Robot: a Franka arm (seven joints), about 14 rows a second.
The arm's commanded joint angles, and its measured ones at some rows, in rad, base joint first. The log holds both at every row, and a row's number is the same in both.
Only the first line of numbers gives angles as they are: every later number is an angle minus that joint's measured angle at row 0.
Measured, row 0:
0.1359 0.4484 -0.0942 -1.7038 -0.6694 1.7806 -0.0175
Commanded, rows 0 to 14:
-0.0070 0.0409 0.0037 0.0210 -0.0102 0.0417 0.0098
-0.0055 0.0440 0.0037 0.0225 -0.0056 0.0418 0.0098
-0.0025 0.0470 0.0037 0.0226 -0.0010 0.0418 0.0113
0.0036 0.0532 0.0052 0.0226 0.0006 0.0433 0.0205
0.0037 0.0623 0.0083 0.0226 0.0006 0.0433 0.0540
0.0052 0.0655 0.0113 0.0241 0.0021 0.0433 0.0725
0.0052 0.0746 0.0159 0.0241 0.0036 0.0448 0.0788
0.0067 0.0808 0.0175 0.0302 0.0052 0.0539 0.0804
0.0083 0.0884 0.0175 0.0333 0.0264 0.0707 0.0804
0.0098 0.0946 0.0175 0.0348 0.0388 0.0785 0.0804
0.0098 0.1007 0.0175 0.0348 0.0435 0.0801 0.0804
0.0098 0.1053 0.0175 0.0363 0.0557 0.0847 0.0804
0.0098 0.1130 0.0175 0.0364 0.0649 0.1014 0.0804
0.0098 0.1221 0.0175 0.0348 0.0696 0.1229 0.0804
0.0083 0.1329 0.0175 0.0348 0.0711 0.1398 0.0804
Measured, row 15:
0.0373 0.0235 0.0224 0.0138 0.0497 0.0091 0.0592
